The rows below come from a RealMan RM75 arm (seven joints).
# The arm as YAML. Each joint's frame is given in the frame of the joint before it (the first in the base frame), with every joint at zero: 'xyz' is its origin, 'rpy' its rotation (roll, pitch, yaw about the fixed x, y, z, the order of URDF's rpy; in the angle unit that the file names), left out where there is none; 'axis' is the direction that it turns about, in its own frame. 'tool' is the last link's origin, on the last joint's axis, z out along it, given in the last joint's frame.
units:
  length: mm
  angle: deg
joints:
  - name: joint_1
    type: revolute
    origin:
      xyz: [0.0, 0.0, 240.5]
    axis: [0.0, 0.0, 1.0]
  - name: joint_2
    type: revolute
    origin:
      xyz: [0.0, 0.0, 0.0]
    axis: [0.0, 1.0, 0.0]
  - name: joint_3
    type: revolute
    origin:
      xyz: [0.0, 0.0, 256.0]
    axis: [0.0, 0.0, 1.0]
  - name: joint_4
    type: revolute
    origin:
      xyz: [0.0, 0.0, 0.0]
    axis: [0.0, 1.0, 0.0]
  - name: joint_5
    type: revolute
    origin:
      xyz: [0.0, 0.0, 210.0]
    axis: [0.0, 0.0, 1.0]
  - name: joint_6
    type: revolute
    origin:
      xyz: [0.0, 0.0, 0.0]
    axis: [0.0, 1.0, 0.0]
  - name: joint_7
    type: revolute
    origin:
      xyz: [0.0, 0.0, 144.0]
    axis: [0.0, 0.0, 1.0]
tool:
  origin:
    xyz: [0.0, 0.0, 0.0]
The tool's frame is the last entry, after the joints.
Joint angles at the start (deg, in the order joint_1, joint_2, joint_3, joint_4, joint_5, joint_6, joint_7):
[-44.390 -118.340 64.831 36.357 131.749 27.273 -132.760]
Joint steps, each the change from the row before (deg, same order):
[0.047 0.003 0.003 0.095 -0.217 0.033 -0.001]
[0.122 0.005 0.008 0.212 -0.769 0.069 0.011]
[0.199 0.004 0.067 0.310 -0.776 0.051 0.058]
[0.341 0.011 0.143 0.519 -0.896 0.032 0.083]
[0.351 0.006 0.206 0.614 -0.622 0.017 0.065]
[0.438 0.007 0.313 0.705 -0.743 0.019 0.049]
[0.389 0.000 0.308 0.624 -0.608 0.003 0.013]
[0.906 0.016 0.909 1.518 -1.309 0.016 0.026]
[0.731 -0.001 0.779 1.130 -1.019 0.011 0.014]
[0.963 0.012 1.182 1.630 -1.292 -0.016 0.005]
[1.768 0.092 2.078 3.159 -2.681 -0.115 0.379]
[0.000 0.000 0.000 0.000 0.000 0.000 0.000]
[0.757 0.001 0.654 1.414 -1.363 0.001 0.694]
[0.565 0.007 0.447 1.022 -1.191 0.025 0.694]
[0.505 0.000 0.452 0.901 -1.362 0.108 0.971]
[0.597 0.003 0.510 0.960 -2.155 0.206 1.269]
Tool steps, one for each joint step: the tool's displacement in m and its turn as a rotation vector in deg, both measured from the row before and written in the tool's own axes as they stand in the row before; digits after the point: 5 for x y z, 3 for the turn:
[0.00032 0.00002 -0.00018 -0.064 0.109 -0.185]
[0.00082 0.00020 -0.00042 -0.224 0.331 -0.662]
[0.00079 0.00003 -0.00060 -0.194 0.370 -0.579]
[0.00101 -0.00033 -0.00101 -0.167 0.507 -0.598]
[0.00122 -0.00032 -0.00108 -0.095 0.484 -0.289]
[0.00110 -0.00025 -0.00125 -0.132 0.518 -0.334]
[0.00090 -0.00010 -0.00107 -0.113 0.436 -0.257]
[0.00222 0.00037 -0.00248 -0.324 0.965 -0.309]
[0.00111 0.00066 -0.00184 -0.302 0.652 -0.227]
[0.00212 0.00159 -0.00248 -0.466 0.925 -0.082]
[0.00546 0.00323 -0.00506 -0.948 2.025 -0.048]
[0.00000 0.00000 0.00000 0.000 0.000 0.000]
[0.00295 0.00152 -0.00238 -0.483 1.036 0.132]
[0.00222 0.00118 -0.00182 -0.413 0.804 0.079]
[0.00195 0.00175 -0.00155 -0.560 0.735 0.189]
[0.00216 0.00244 -0.00181 -0.858 0.939 -0.196]

